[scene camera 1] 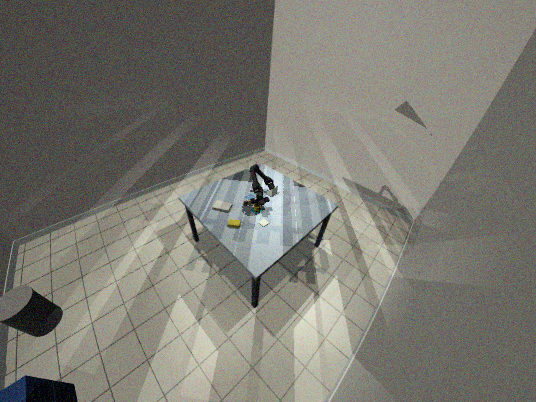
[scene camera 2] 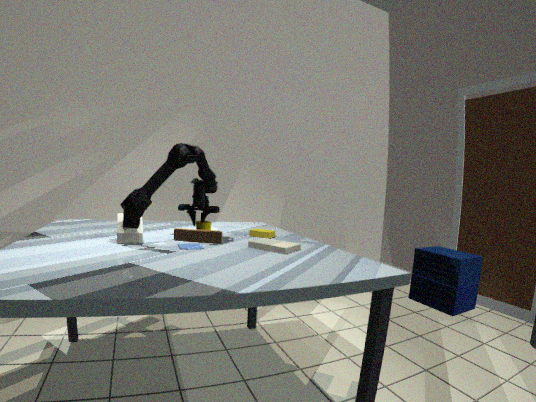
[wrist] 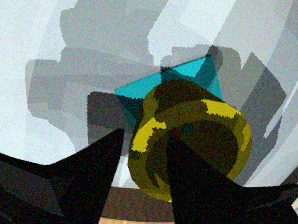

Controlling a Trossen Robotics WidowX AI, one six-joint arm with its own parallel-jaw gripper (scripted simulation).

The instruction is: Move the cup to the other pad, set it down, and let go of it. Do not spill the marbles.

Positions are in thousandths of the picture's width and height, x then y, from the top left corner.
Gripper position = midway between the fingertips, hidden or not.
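Observation:
There's a cyan pad (wrist: 680,324) showing in the wrist view, and you'd see the gripper (wrist: 492,618) there as well.

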